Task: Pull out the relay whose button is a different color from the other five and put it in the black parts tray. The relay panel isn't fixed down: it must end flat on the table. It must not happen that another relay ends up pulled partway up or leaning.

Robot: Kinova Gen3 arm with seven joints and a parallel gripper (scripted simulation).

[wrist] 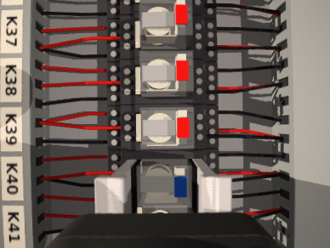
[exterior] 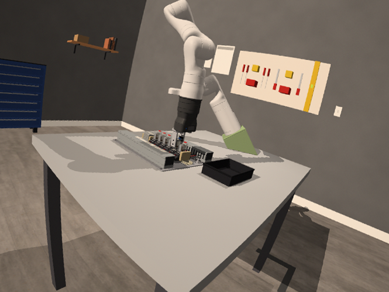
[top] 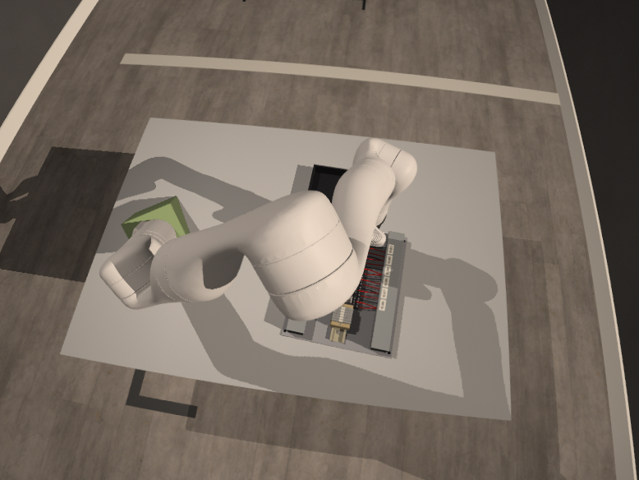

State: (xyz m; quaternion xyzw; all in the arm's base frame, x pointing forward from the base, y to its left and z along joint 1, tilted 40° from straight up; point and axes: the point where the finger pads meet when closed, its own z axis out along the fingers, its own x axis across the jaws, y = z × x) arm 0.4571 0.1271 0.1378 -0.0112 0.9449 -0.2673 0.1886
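The relay lies 1 cm below my hand. The rest, counted from my hand: black parts tray (20 cm to the left, 6 cm behind, 5 cm below); relay panel (7 cm to the right, 4 cm below, 1 cm behind).
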